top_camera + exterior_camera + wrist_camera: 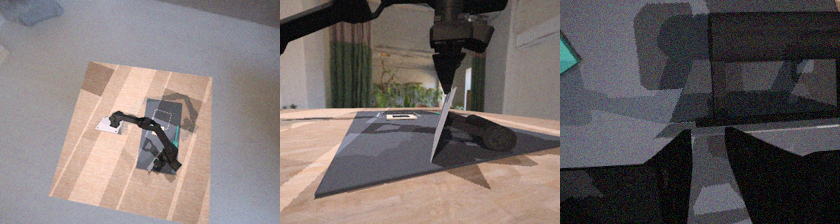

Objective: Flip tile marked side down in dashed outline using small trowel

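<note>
The grey mat lies 5 cm behind my gripper tip, 16 cm to the left of it and 9 cm below it. From my gripper tip the other things lie so: teal trowel 9 cm ahead, 16 cm to the left, 7 cm below; then square tile 8 cm behind, 19 cm to the left, 7 cm below.
</note>
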